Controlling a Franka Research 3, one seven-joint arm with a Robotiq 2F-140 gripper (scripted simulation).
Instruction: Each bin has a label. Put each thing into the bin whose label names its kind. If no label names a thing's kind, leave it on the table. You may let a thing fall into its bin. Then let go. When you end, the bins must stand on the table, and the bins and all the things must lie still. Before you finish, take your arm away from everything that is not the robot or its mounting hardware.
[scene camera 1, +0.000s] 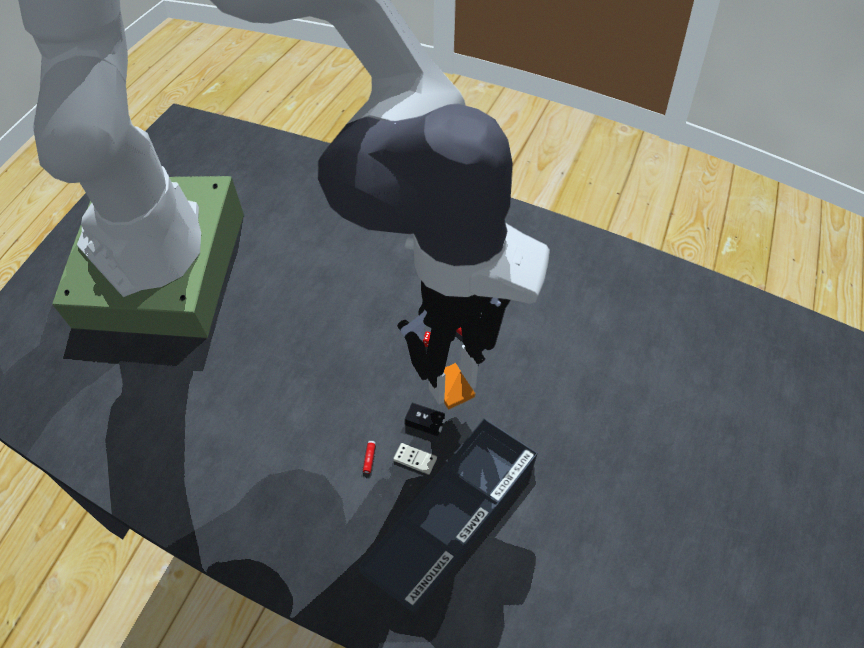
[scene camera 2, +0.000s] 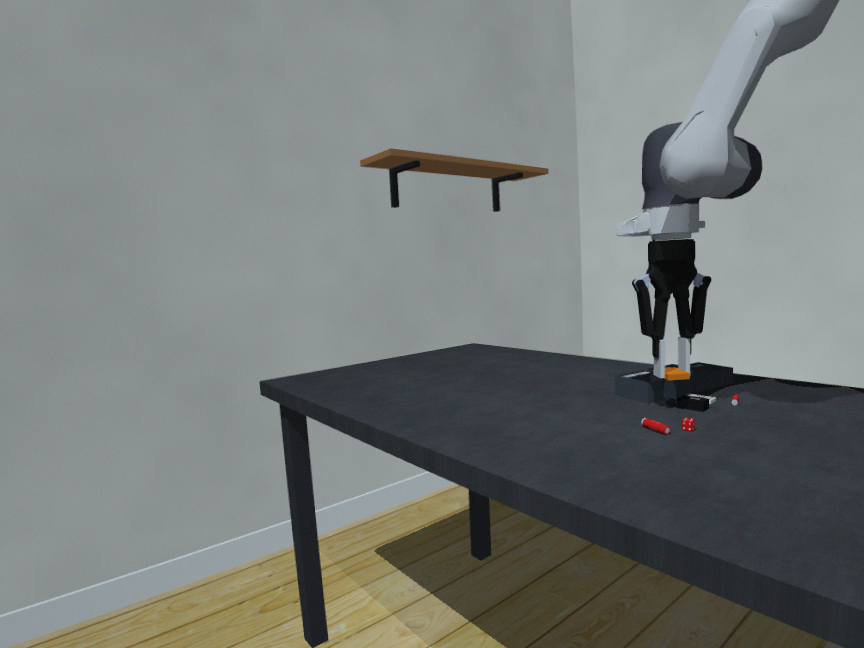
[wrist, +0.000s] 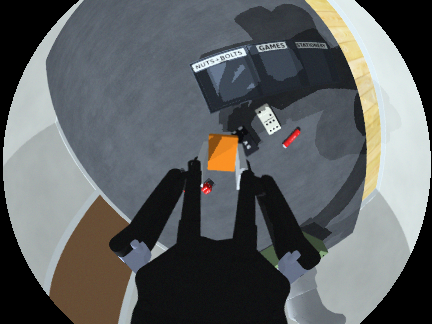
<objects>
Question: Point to my gripper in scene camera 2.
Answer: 671, 375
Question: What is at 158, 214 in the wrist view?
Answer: My gripper.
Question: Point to my gripper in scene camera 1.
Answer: At 452, 388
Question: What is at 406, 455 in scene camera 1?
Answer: A white domino.
</objects>
